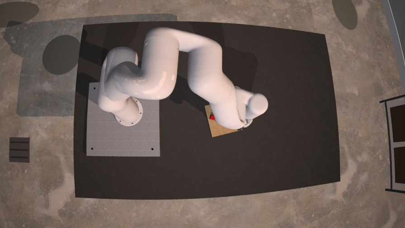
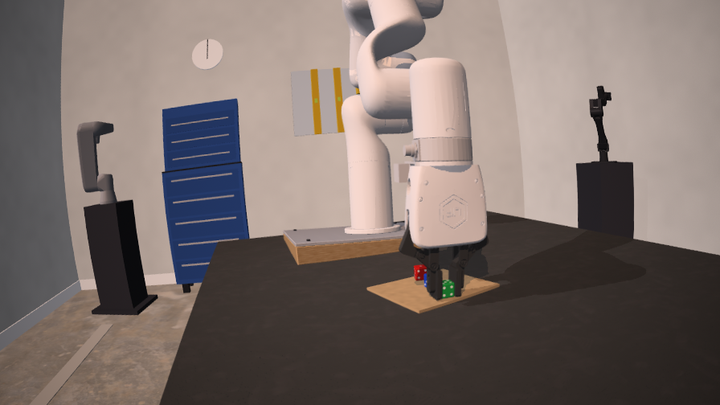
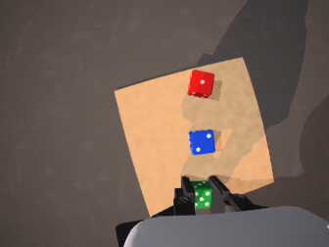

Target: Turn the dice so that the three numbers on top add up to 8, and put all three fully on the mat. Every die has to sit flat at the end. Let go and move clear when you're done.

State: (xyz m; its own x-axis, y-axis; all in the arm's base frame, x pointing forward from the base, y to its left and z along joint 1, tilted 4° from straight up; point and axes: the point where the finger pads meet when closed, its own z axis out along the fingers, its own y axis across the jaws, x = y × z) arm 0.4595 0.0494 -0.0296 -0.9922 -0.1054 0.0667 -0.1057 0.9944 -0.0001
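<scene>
My hand is 1 cm above the green die. From my hand the other things lie so: tan mat (5 cm behind, 2 cm below, 1 cm to the right); then red die (10 cm behind, 1 cm to the right, 1 cm below); then blue die (5 cm behind, 1 cm to the right, 1 cm below).
</scene>
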